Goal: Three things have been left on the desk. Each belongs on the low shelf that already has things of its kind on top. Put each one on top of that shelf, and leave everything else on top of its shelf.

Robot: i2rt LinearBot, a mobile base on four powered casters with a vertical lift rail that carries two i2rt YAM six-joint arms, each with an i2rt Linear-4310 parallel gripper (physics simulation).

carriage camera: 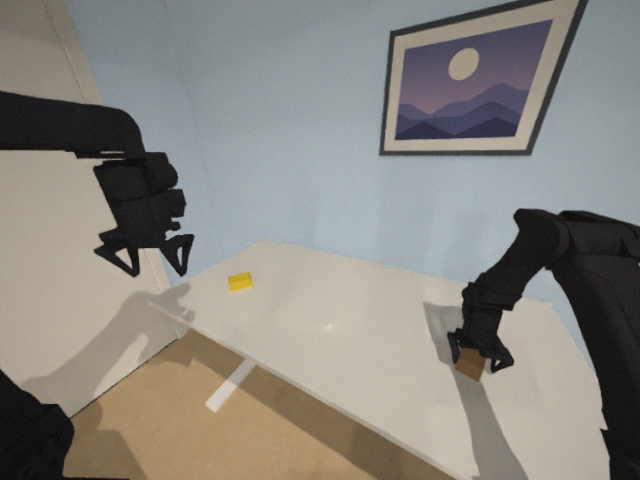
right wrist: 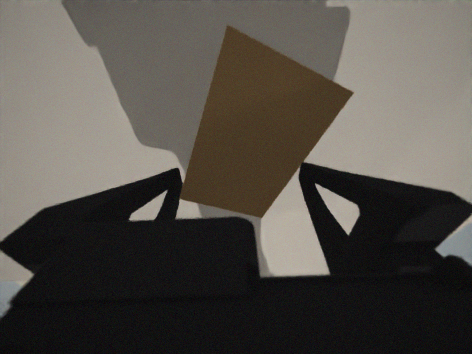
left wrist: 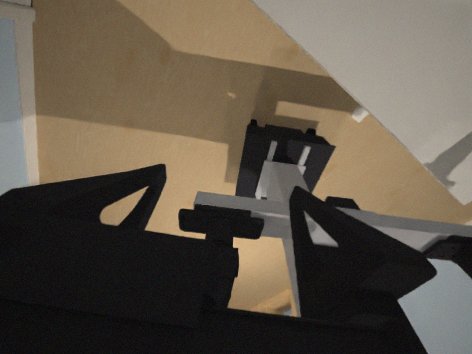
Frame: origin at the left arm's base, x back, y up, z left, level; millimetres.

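Seen in the pictures: left gripper, between the fingertips: (carriage camera: 160, 275) (left wrist: 229, 182); right gripper, between the fingertips: (carriage camera: 472, 366) (right wrist: 239, 172); left arm's base, origin of its link: (left wrist: 221, 223); right arm's base, origin of its link: (left wrist: 462, 250).
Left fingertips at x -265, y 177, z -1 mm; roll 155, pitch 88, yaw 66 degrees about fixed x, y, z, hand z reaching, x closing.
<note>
Offsets run from my left fingertips to a thing's middle. Level surfaces: height alone.
A brown block {dz -755, dx -128, dy -367 mm} (carriage camera: 469, 364) (right wrist: 265, 115) is on the desk {dy -392 mm} (carriage camera: 320, 279) (right wrist: 50, 100) at the right. My right gripper (carriage camera: 474, 367) (right wrist: 239, 172) is open, its fingertips on either side of the block's near part in the right wrist view; contact cannot be told. A yellow block {dz +98, dx -511, dy -370 mm} (carriage camera: 240, 281) lies near the desk's far left end. A tiny pale thing {dz -321, dx -274, dy -380 mm} (carriage camera: 328, 326) shows faintly mid-desk; its shape is unclear. My left gripper (carriage camera: 159, 274) (left wrist: 229, 182) is open and empty, held up beyond the desk's left end. The low shelves do not show in these views.
A pale door (carriage camera: 62, 232) stands at the left. A framed picture (carriage camera: 462, 149) hangs on the blue wall (carriage camera: 284, 129) behind the desk. A white bar (carriage camera: 230, 384) lies on the wooden floor {dy -1112 mm} (carriage camera: 170, 413) by the desk's front edge. My dark base (left wrist: 322, 160) shows in the left wrist view.
</note>
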